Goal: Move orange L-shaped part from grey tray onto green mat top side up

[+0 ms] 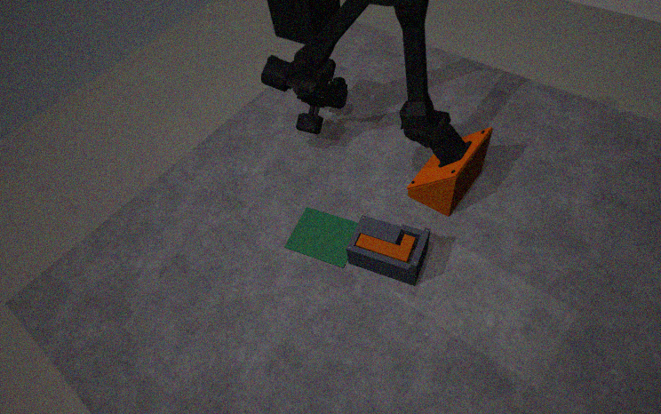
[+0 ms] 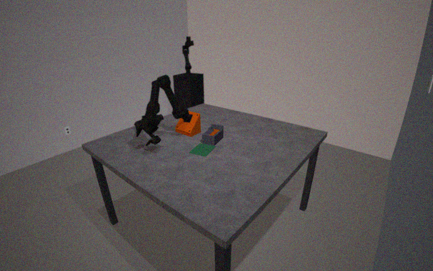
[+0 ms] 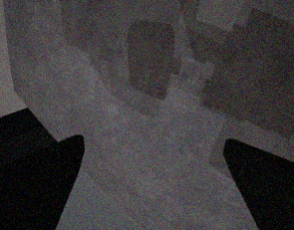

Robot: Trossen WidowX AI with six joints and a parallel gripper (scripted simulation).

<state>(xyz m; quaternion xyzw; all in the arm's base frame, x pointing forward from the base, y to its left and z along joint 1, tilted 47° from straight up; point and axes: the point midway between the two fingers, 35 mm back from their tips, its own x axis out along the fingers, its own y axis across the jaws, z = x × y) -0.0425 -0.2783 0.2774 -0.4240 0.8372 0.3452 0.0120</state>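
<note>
Now: gripper tip 30 cm short of the orange L-shaped part, 37 cm to the right of it and 1 cm above it. Round my gripper tip: green mat 33 cm ahead, 21 cm to the left, 8 cm below.
</note>
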